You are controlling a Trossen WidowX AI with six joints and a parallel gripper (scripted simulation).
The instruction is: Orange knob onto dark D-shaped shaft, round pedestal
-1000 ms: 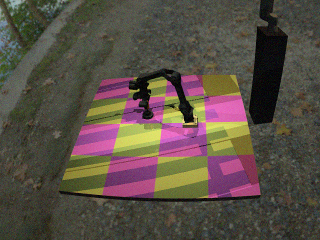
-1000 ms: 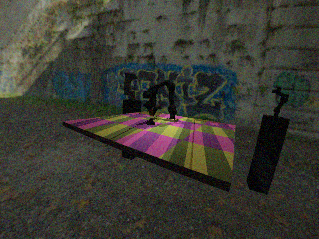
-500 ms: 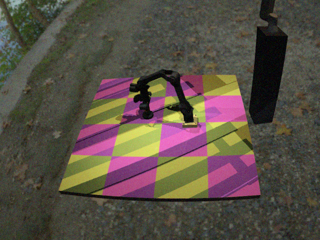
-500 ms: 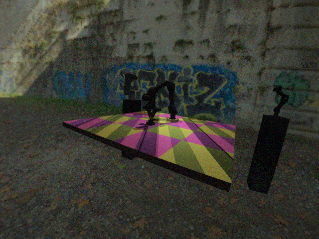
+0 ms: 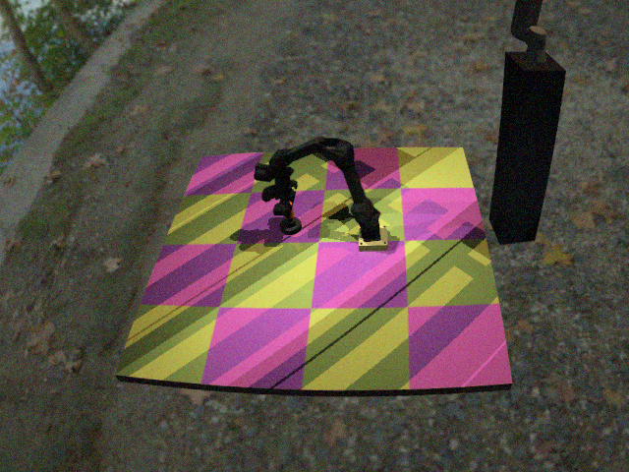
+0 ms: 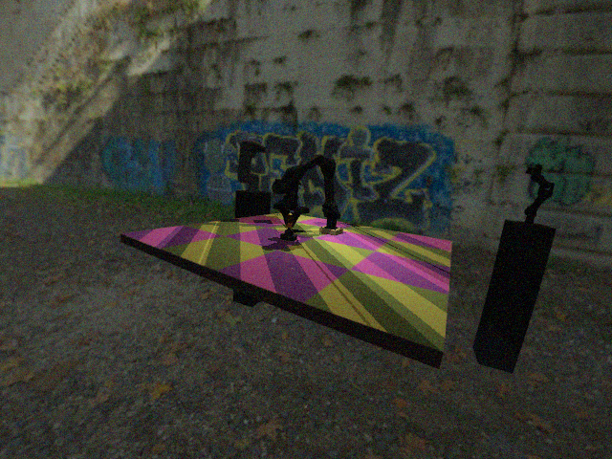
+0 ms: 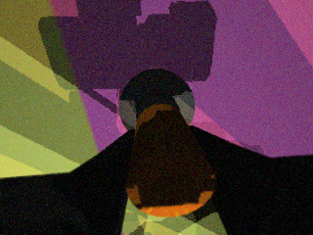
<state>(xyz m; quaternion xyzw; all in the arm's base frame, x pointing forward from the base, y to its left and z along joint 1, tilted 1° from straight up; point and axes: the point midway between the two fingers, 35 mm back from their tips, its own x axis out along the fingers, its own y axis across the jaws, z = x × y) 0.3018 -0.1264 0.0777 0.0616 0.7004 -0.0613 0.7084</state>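
Right now the orange knob is 2 cm above my gripper tip. The rest, counted from my gripper tip: pedestal: 4 cm below.
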